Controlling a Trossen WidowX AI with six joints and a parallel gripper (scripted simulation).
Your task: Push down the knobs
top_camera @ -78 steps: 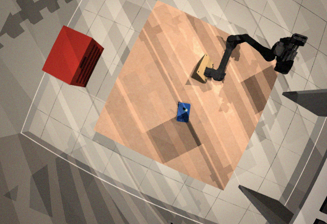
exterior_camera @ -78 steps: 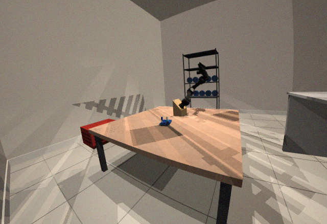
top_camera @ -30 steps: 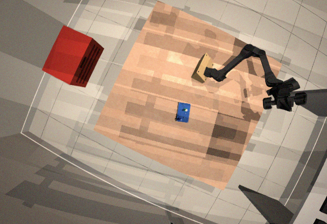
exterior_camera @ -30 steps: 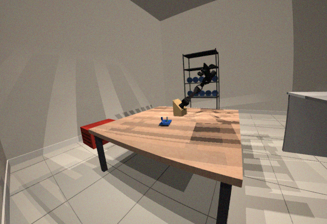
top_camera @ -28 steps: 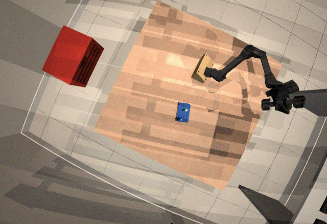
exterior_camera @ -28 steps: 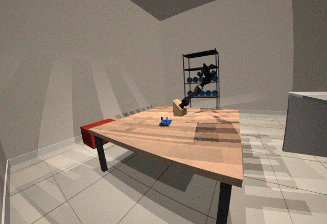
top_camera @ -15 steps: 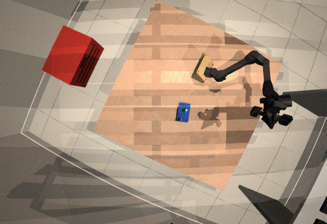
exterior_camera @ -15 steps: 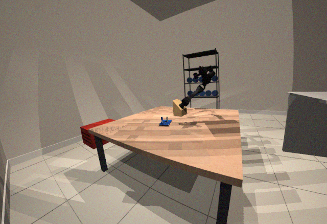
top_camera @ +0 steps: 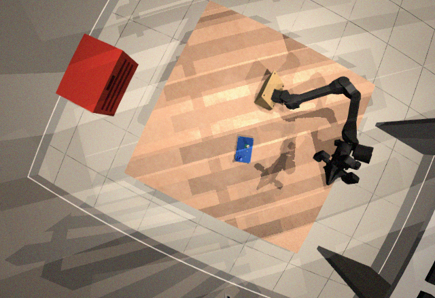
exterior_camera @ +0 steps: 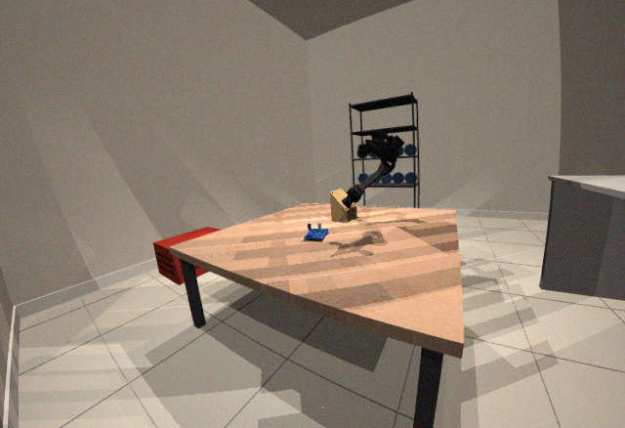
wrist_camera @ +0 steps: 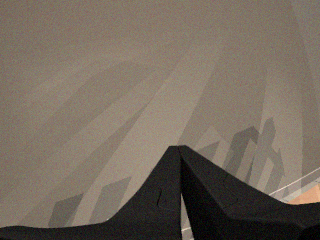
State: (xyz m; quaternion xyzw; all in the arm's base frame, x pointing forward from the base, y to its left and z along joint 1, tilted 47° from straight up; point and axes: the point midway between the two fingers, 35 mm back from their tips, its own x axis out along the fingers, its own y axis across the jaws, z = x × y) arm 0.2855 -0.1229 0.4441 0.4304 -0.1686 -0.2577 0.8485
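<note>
Now: gripper tip 420 mm above the grey knob, 270 mm to the left of it and 40 mm past it. The rest, counted from my gripper tip: green potentiometer: 430 mm below, 270 mm to the right, 40 mm behind; then dark knob: 400 mm below, 290 mm to the right, 50 mm ahead.
</note>
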